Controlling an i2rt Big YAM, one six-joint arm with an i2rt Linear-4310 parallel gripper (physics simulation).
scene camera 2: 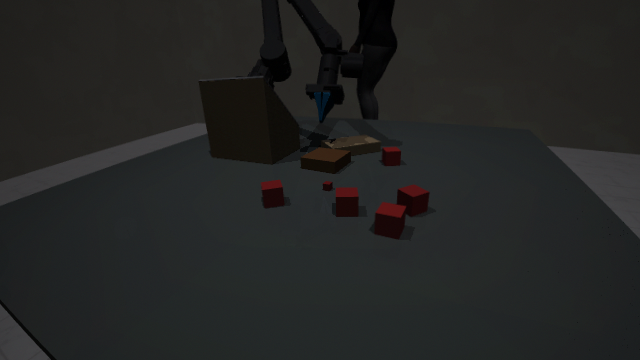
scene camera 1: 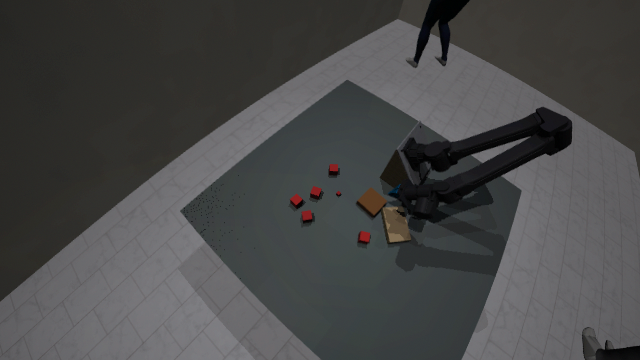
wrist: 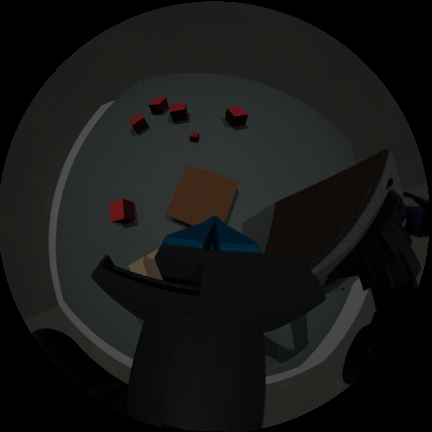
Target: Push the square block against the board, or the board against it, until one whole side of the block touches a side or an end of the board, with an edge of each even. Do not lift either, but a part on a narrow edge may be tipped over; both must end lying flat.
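Places are measured from the arm's base along level axes (x ahead, y left, z up), in centimetres.
Pixels of known places: gripper, between the fingertips: (scene camera 2: 320,122) (scene camera 1: 388,194) (wrist: 214,221); arm's base, origin of its link: (scene camera 2: 254,94) (scene camera 1: 411,153) (wrist: 374,237).
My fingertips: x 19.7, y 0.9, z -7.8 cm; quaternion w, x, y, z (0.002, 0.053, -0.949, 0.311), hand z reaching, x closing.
For each thing: its top centre in the pictures, then the offset to it from my fingertips.
- square block, centre of its top: (wrist: 201,196) (scene camera 2: 326,154) (scene camera 1: 372,200) dx +2.7, dy -4.2, dz -7.7 cm
- board, centre of its top: (wrist: 170,274) (scene camera 2: 350,141) (scene camera 1: 396,223) dx +5.8, dy +10.2, dz -7.7 cm
- red cube, centre of its top: (wrist: 115,210) (scene camera 2: 391,149) (scene camera 1: 364,236) dx +19.4, dy +1.2, dz -6.9 cm
The square block (scene camera 1: 371,202) (scene camera 2: 326,159) (wrist: 202,196) is orange-brown and lies flat. The board (scene camera 1: 397,228) (scene camera 2: 357,145) (wrist: 146,265) is light tan, oblong and flat, with arm shadows across it; in the wrist view the gripper hides most of it. In scene camera 1 a corner of the block is close to the board's near-block end, and their sides are at an angle to each other. I cannot tell whether the corners touch. My gripper (scene camera 1: 391,194) (scene camera 2: 321,120) (wrist: 214,221) is shut and empty, its blue tips above the mat beside the block, on the wedge side.
A large brown wedge-shaped stand (scene camera 1: 394,171) (scene camera 2: 240,120) (wrist: 320,215) rises close to the gripper, with the arm's base on its sloping plate. A red cube (scene camera 1: 364,237) (scene camera 2: 391,156) (wrist: 122,211) lies near the board. Several other red cubes lie beyond the block. A person (scene camera 1: 444,30) (scene camera 2: 377,45) stands behind.
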